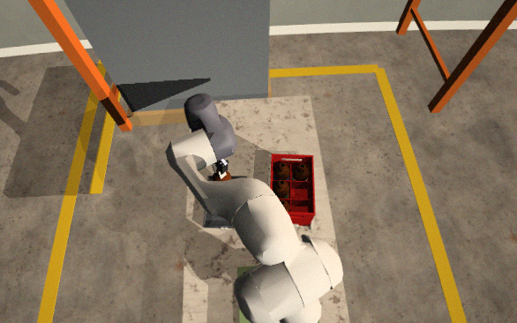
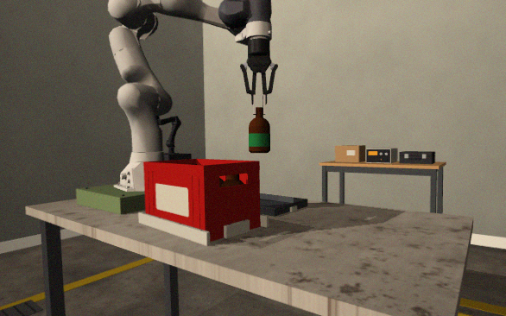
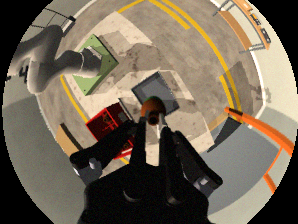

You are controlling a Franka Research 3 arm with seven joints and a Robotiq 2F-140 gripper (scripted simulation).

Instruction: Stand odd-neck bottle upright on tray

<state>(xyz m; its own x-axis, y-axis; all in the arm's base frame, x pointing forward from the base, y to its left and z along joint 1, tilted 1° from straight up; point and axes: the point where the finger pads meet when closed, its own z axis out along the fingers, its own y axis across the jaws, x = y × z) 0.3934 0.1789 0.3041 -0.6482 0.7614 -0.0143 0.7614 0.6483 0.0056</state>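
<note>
Right now the brown bottle is 90 mm below my hand. Round my hand: dark tray (340 mm below, 10 mm to the left); red crate (290 mm to the right, 270 mm below, 10 mm ahead).
</note>
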